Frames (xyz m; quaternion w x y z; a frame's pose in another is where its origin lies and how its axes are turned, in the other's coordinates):
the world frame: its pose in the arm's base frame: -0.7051 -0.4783 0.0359 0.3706 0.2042 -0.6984 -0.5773
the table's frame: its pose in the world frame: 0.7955 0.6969 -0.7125 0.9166 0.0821 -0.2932 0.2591
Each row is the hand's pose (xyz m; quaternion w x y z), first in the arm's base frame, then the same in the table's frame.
Working: the arm's base frame: its pose in the table's frame: -1.0396 0.4004 1.3507 0.2677 0.1326 0.8491 0.4356

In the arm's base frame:
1: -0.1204 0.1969 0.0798 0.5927 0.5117 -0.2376 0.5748
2: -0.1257 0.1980 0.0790 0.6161 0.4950 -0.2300 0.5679
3: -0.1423 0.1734 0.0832 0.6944 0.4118 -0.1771 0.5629
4: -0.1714 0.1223 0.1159 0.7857 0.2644 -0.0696 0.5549
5: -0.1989 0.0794 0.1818 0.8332 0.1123 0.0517 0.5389
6: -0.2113 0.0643 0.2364 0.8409 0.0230 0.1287 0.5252
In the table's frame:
1: -0.8968 0.5138 1.5132 0.0422 0.8072 0.5863 -0.0539
2: -0.8929 0.5115 1.5162 0.0472 0.7966 0.6019 -0.0304
3: -0.8767 0.4923 1.4999 0.0364 0.7574 0.6469 0.0801
4: -0.8337 0.4709 1.4527 0.0074 -0.6765 -0.6901 -0.2571
5: -0.7732 0.4772 1.3958 0.0705 -0.5756 -0.6988 -0.4188
6: -0.7318 0.4992 1.3618 0.1160 -0.5075 -0.6888 -0.5045

